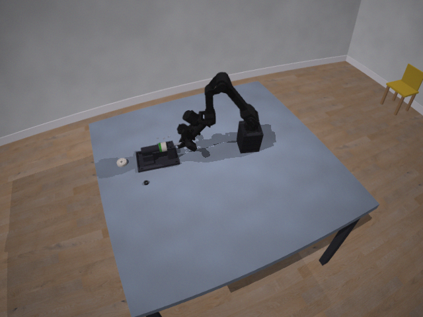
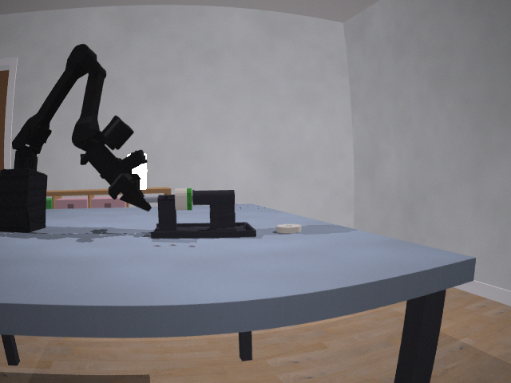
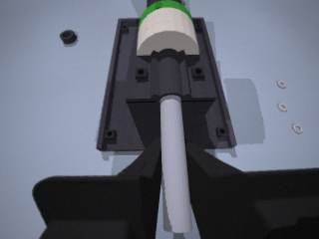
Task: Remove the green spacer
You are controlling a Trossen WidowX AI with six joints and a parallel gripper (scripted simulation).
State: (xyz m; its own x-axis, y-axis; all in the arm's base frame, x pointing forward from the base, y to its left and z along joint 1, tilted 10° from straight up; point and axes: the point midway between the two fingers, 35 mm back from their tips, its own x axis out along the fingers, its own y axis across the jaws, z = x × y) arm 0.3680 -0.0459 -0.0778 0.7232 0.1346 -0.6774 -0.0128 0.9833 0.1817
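Right now my hand is 7 cm short of the grey shaft. Also, from my hand: green spacer (12 cm ahead); then white spacer (10 cm ahead); then black ring (23 cm ahead, 16 cm to the left, 8 cm below).
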